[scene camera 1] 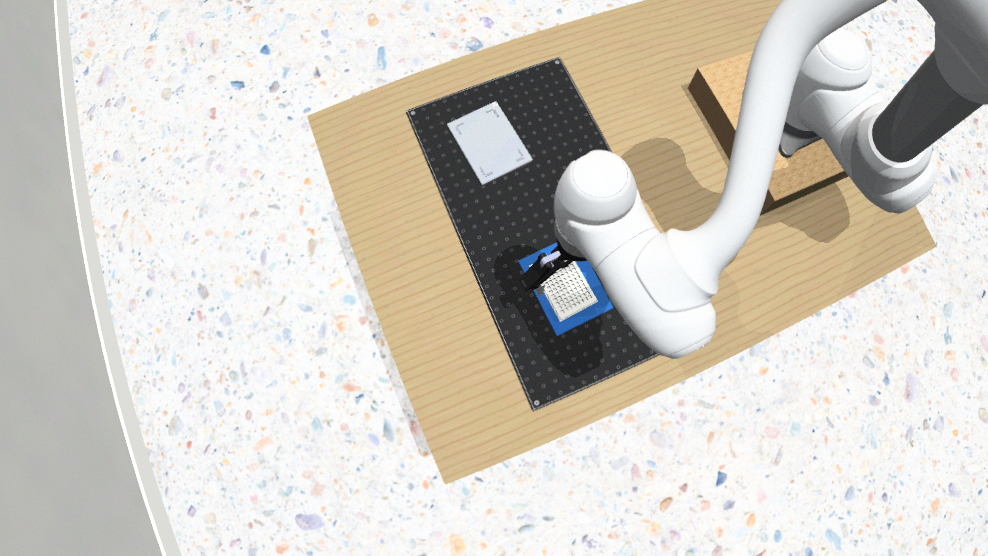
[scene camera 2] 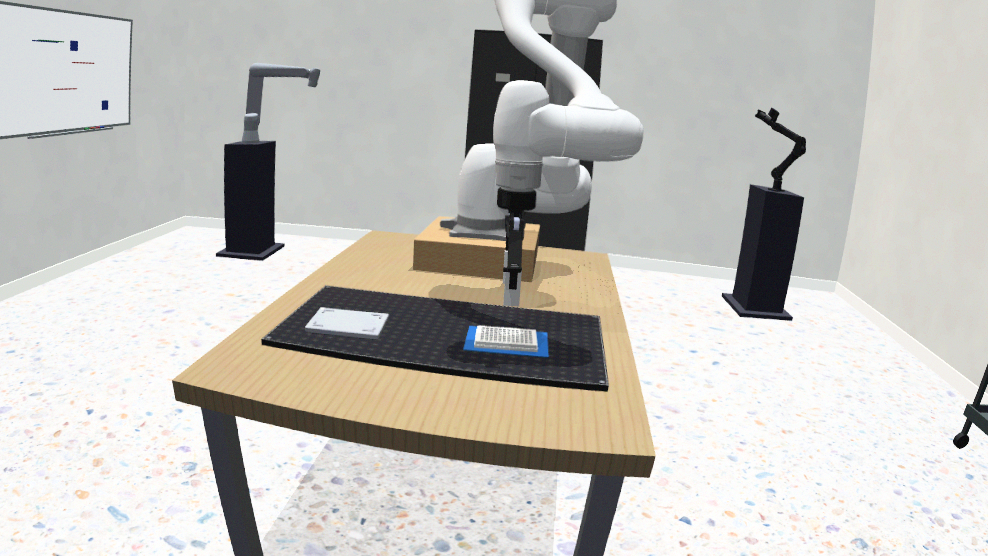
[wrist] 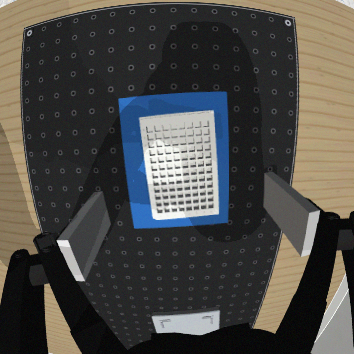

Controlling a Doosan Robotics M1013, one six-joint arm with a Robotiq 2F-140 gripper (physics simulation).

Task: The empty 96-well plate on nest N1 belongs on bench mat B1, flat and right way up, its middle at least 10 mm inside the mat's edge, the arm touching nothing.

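Frame: origin at the arm's base, x ahead, y left, z up, level; metres.
Where they show: gripper, fingertip midpoint: [scene camera 1: 568, 270] [scene camera 2: 510, 293] [wrist: 185, 199]; arm's base, origin of the base link: [scene camera 1: 791, 112] [scene camera 2: 481, 232].
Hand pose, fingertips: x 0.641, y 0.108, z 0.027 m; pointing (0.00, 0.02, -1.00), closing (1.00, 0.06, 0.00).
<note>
Things, the pixels of their centre, and the offset from my fingertips. Level surfaces: height alone.
- white 96-well plate, body centre: [wrist: 181, 167] [scene camera 1: 563, 283] [scene camera 2: 506, 338] dx +0.000, dy +0.000, dz -0.098 m
- blue bench mat, its level: dz -0.105 m
- pale nest N1, body centre: [wrist: 188, 335] [scene camera 1: 489, 142] [scene camera 2: 347, 322] dx -0.002, dy -0.343, dz -0.100 m
- black perforated board, its level: dz -0.107 m
- wooden table, its level: dz -0.120 m
The white 96-well plate [scene camera 1: 570, 292] [scene camera 2: 505, 337] [wrist: 182, 167] lies flat, wells up, on the blue bench mat [scene camera 1: 561, 329] [scene camera 2: 543, 345] [wrist: 172, 102]. Blue shows on all four sides of it in the wrist view, and it is turned slightly relative to the mat. The pale nest N1 [scene camera 1: 489, 143] [scene camera 2: 347, 322] [wrist: 187, 322] with corner brackets is empty. My gripper [scene camera 1: 544, 271] [scene camera 2: 511, 297] [wrist: 185, 199] is open and empty, above the plate and apart from it, its fingers wide to either side in the wrist view. The arm partly hides the gripper in scene camera 1.
The black perforated board [scene camera 1: 476, 228] [scene camera 2: 414, 345] [wrist: 50, 125] bears the mat and nest on the wooden table [scene camera 1: 386, 276] [scene camera 2: 386, 401]. The arm's wooden base block [scene camera 1: 801, 183] [scene camera 2: 456, 257] stands behind it. Two dark pedestals [scene camera 2: 249, 200] [scene camera 2: 768, 248] with small arms stand beyond the table.
</note>
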